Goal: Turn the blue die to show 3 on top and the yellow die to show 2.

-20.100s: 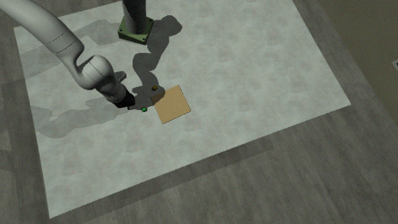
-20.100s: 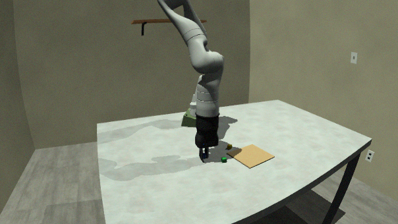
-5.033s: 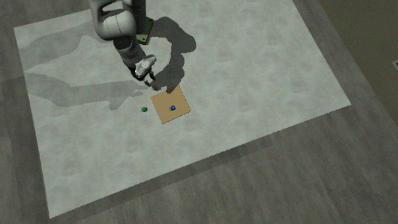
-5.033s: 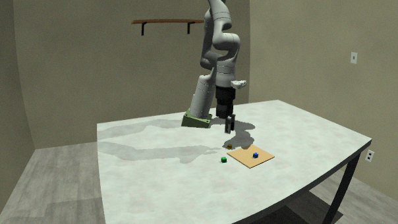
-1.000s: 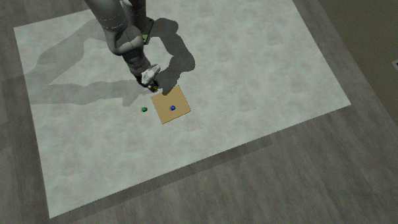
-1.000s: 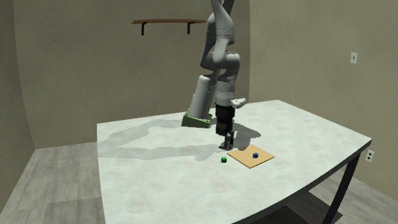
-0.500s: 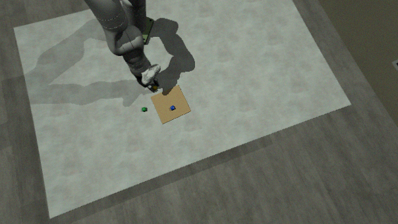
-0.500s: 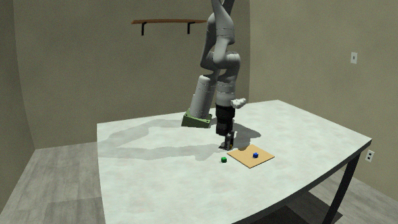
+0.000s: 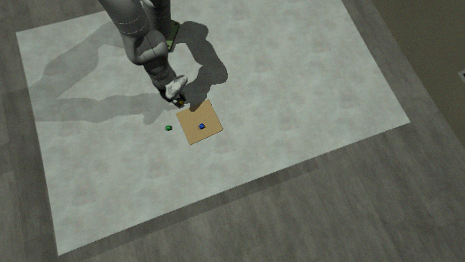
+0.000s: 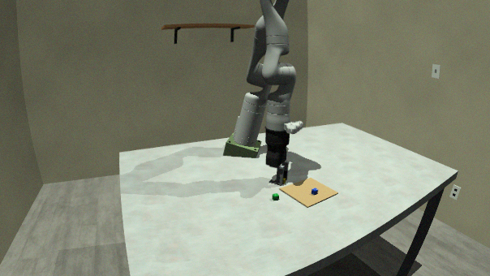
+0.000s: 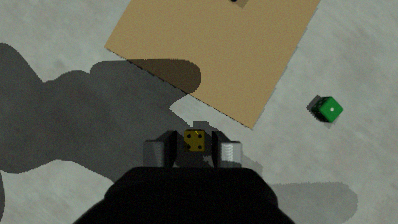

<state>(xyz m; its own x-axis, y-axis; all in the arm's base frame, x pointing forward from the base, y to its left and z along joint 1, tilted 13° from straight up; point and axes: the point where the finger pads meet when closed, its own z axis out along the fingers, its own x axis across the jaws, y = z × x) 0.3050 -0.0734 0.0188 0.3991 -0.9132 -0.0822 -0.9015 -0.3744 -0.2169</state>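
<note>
Now: hand 1 cm above the yellow die. The rest, counted from my hand: tan mat: 11 cm ahead, 3 cm to the left, 2 cm below; then blue die: 13 cm ahead, 2 cm to the left, 1 cm below; then green die: 9 cm to the right, 7 cm ahead, 1 cm below.
</note>
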